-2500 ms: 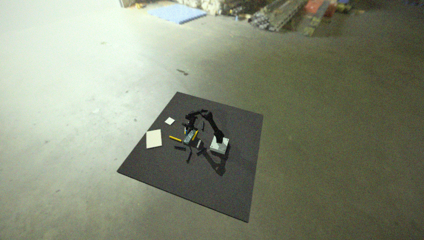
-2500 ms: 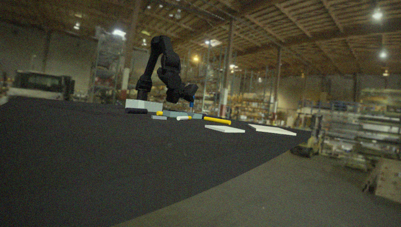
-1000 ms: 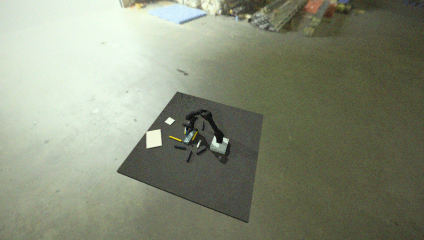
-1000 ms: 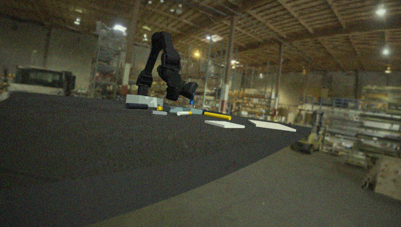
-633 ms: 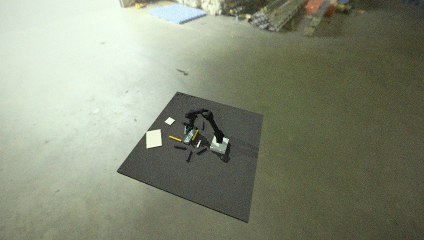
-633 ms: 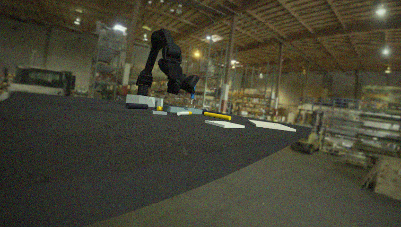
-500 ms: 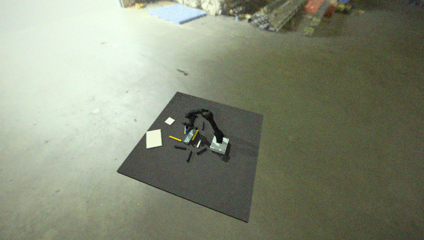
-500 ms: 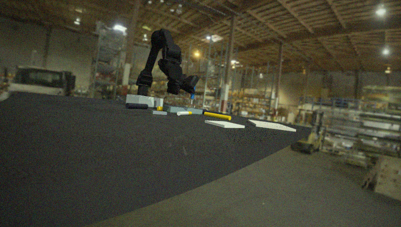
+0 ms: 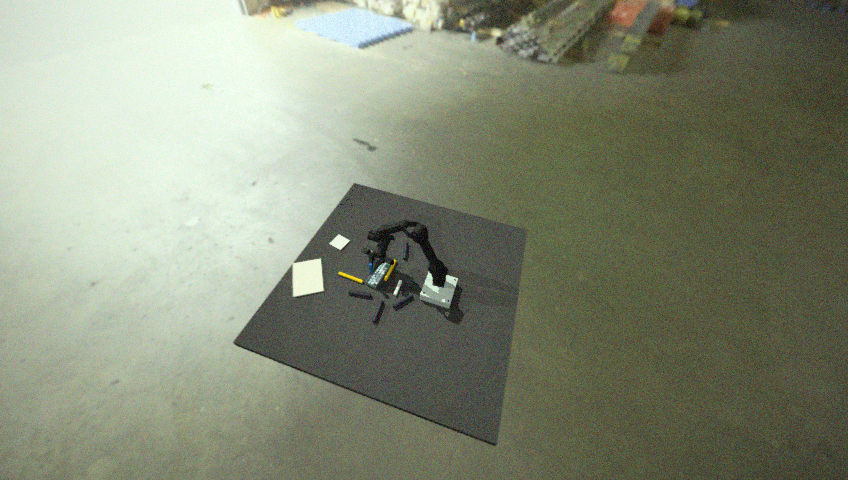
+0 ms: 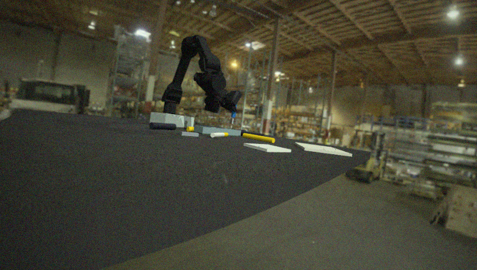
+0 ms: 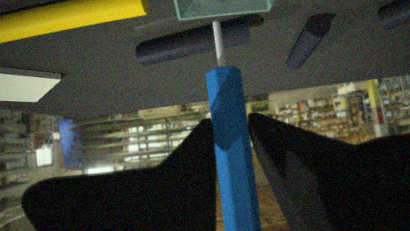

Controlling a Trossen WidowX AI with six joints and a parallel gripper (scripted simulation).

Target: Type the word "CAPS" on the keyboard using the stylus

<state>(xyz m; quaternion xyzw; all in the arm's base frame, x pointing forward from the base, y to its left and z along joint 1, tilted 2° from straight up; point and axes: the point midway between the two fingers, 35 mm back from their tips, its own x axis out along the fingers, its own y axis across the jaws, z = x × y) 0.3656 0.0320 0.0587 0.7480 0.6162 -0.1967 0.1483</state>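
Now: gripper tip 50 mm short of the white marker, 130 mm to the left of it and 100 mm above it. From my gripper tip the other things lie so: blue stylus 10 mm below; yellow cylinder 120 mm ahead, 10 mm to the left, 100 mm below.
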